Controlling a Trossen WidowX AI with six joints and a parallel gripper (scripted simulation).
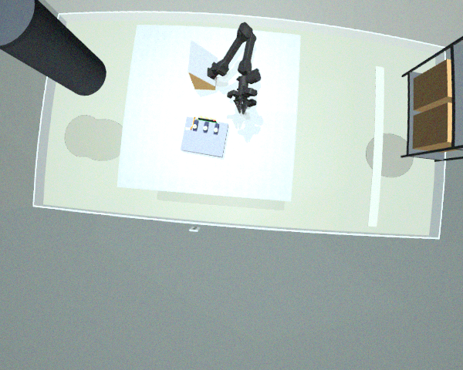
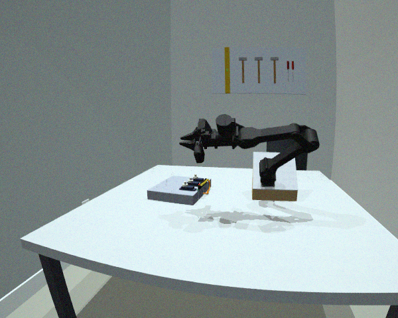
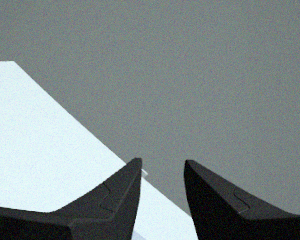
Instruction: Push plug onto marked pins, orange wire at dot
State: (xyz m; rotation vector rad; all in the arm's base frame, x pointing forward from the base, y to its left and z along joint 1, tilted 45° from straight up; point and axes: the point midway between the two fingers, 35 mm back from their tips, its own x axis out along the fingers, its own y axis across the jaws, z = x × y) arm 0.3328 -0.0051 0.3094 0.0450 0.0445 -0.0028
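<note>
My gripper tip is 28 cm above the grey holder, 25 cm to the left of it and 11 cm short of it.
</note>
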